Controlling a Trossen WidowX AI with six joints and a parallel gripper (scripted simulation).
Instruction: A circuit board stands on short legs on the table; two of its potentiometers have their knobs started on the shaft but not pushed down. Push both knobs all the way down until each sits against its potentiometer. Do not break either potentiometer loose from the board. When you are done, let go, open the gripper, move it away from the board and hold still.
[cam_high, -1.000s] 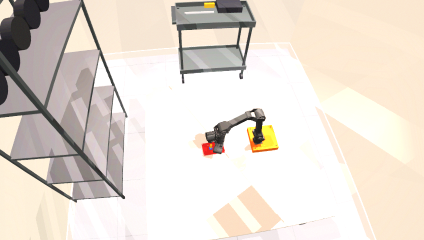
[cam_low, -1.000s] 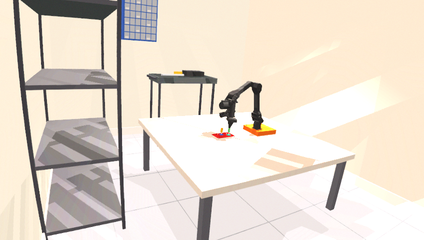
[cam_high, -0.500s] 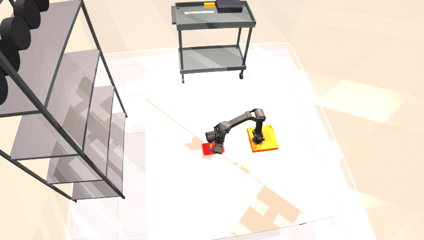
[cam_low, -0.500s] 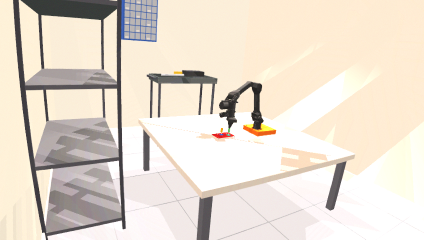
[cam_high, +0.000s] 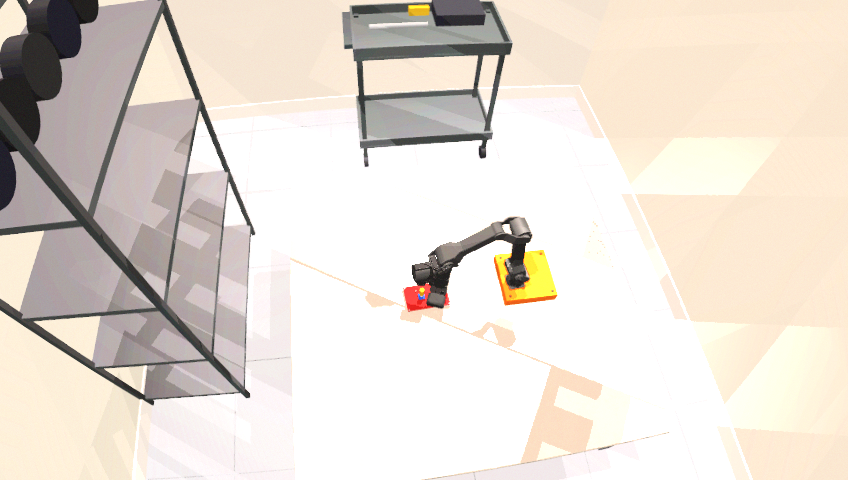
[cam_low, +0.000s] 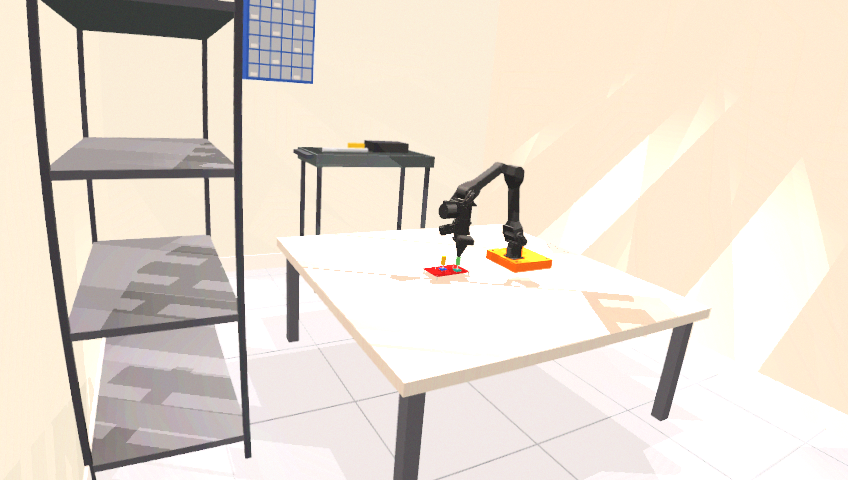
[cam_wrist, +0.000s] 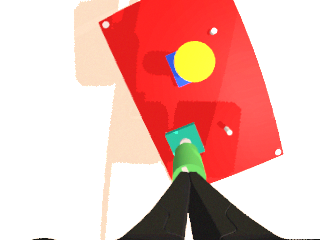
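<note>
Right now the orange knob is 5 cm ahead of my gripper tip, 3 cm to the right of it and 2 cm below it. Round my gripper tip: green knob (1 cm below).
</note>
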